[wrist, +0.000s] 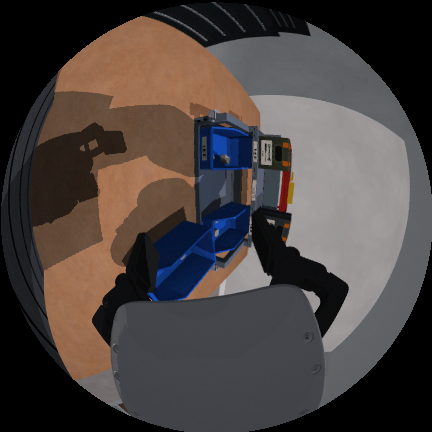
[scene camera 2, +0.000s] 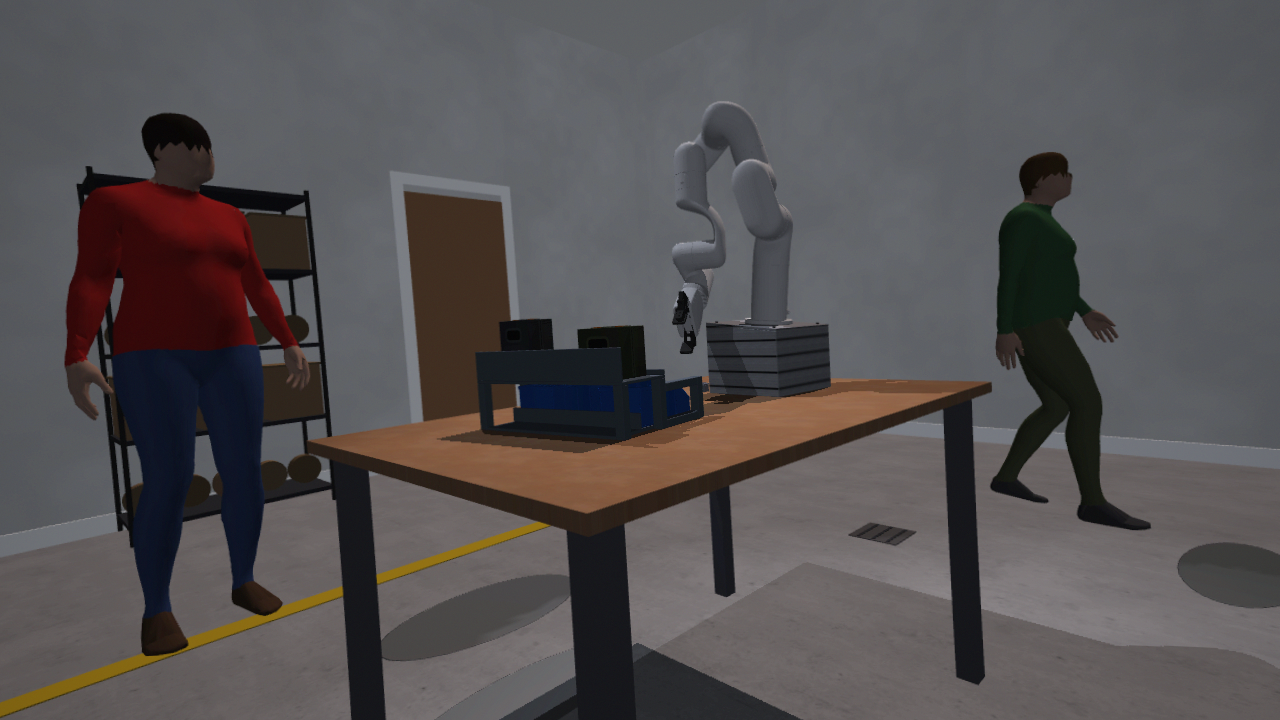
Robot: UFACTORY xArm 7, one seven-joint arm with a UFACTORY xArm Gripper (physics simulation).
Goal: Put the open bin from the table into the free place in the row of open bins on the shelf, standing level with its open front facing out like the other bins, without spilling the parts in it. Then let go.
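Places are measured from the arm's base along level axes (x left, y back, z up), in millimetres.
Pixels of known places: gripper, fingertip midpoint: (wrist: 199, 235) (scene camera 2: 682, 338); arm's base, origin of the base link: (scene camera 2: 768, 323).
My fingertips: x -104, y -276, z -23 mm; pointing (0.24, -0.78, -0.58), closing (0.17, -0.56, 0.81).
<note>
Ahead of a thing's pixels: the offset from my fingertips to its top centre. "pt": to the spot under its first point. Level surfaces: height alone.
The loose open blue bin @(pt dy -79, dx -182, dz -120 mm) (wrist: 182, 277) lies on the table @(dz -157 mm) (scene camera 2: 787, 438) (wrist: 165, 55), angled, with one end close to the shelf; my left finger hides part of it. A small grey part shows in it. The grey shelf (scene camera 2: 548, 365) (wrist: 198, 187) holds a blue bin @(pt dy -368, dx +105, dz -113 mm) (wrist: 240, 145) at its upper end and another blue bin @(pt dy -278, dx -89, dz -96 mm) (wrist: 232, 212) at its lower end in the wrist view. The free place lies between these two. My gripper (scene camera 2: 682, 335) (wrist: 199, 235) is open and empty, above the loose bin and the lower shelf bin. In scene camera 2, the loose bin cannot be told apart.
A green-brown box @(dy -386, dx +85, dz +41 mm) (scene camera 2: 633, 351) (wrist: 274, 152) and a dark box @(dy -380, dx -145, dz +66 mm) (scene camera 2: 526, 334) (wrist: 286, 220) stand on the shelf's upper level, with a red bar (wrist: 284, 195) between them. The striped robot base block (scene camera 2: 769, 358) stands behind the shelf. Two people (scene camera 2: 179, 268) (scene camera 2: 1038, 268) stand beyond the table.
</note>
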